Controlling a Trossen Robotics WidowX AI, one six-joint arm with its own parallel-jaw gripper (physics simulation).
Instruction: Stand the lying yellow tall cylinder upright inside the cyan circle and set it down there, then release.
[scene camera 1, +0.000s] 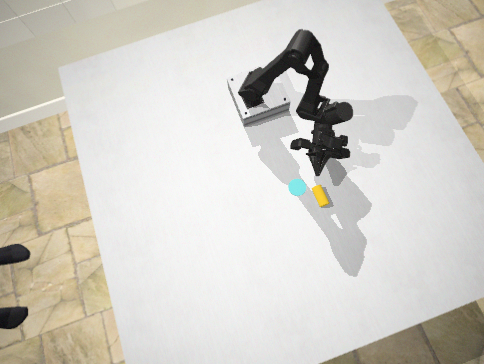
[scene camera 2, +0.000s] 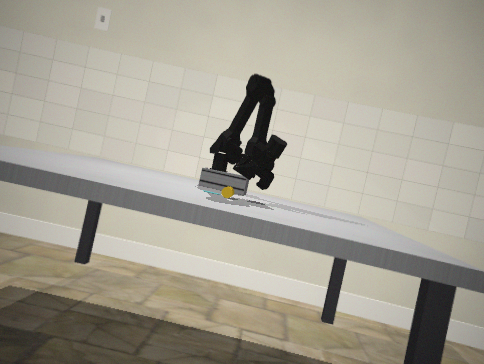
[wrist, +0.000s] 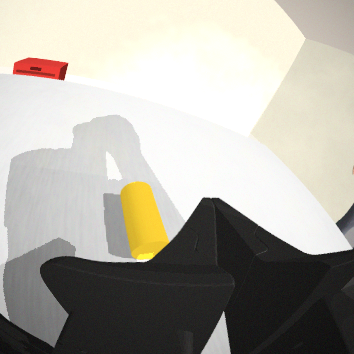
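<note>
The yellow cylinder lies on its side on the table, a little to the right of the cyan circle in scene camera 1, and outside it. The cyan circle is flat on the table; in scene camera 2 a thin sliver of the circle shows beside the cylinder. My gripper is shut with its fingertips together and nothing between them. It is above the table, on the arm's base side of the cylinder and apart from it. In the wrist view the left finger hides a small part of the cylinder's near end.
The arm's grey base block stands on the white table, behind the circle and cylinder. The arm's shadow falls across the circle and around the cylinder. A red box shows beyond the table edge in the wrist view.
</note>
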